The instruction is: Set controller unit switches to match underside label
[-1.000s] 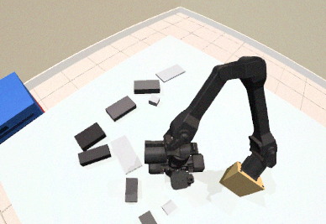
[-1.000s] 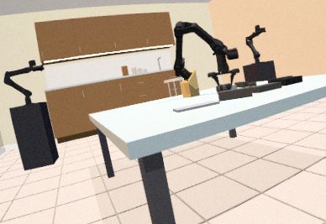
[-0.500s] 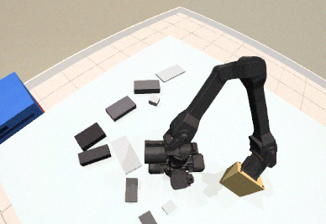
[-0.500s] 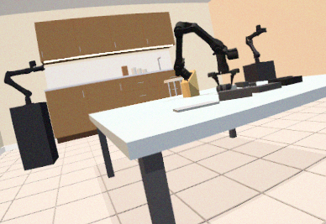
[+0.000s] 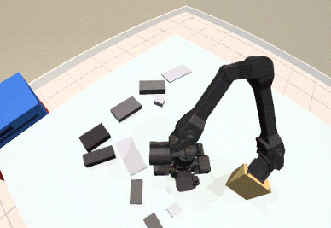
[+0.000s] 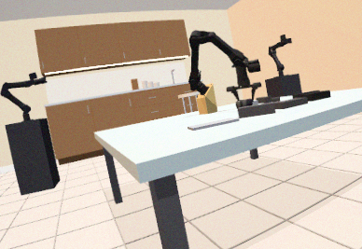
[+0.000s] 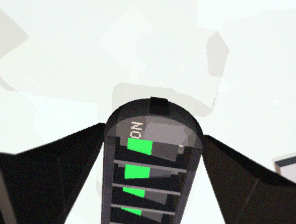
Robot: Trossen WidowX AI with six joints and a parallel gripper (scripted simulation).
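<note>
The pale block lies 8 cm behind my gripper tip, 10 cm to the left of it and 2 cm below it. The rest, counted from my gripper tip: pale plate (18 cm ahead, 9 cm to the left, 3 cm below).
</note>
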